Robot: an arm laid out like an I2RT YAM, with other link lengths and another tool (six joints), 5 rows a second.
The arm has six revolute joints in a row. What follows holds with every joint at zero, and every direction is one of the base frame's. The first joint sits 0.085 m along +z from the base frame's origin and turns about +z. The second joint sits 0.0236 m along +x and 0.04 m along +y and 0.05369 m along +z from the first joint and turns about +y. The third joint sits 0.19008 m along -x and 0.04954 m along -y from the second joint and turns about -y. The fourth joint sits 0.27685 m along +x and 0.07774 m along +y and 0.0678 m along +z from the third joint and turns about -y. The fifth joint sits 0.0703 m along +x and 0.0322 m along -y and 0.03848 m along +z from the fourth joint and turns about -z. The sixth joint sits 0.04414 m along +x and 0.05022 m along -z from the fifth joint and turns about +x. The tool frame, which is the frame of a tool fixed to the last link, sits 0.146 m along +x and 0.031 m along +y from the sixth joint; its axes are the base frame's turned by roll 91.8, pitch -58.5 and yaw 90 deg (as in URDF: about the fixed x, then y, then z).
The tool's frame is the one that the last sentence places.
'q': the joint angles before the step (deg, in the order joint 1, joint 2, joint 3, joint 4, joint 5, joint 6). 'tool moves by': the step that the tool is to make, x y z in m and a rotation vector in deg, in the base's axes. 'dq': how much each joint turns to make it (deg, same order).
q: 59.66, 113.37, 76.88, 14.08, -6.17, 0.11
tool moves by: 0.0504, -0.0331, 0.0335, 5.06, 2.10, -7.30
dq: -5.96, -6.29, -4.35, 1.66, -0.33, 4.74
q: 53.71, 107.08, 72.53, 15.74, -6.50, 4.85
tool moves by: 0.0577, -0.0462, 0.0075, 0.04, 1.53, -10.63
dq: -5.99, -3.93, -2.46, -2.19, 3.98, 2.67
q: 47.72, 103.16, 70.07, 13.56, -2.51, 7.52
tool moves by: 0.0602, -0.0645, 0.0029, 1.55, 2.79, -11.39
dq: -8.15, -3.84, -3.33, -1.36, 2.01, 3.97
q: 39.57, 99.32, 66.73, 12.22, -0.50, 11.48
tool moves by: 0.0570, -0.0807, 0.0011, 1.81, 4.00, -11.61
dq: -10.02, -3.04, -1.53, -3.74, 0.11, 4.08
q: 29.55, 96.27, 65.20, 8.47, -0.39, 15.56
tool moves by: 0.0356, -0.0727, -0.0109, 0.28, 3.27, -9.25
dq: -8.34, -1.12, -1.22, -2.72, 0.16, 1.88
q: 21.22, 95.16, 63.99, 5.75, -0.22, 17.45
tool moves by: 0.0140, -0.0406, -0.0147, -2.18, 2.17, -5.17
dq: -3.93, 0.46, -0.11, -2.18, 1.71, -0.64
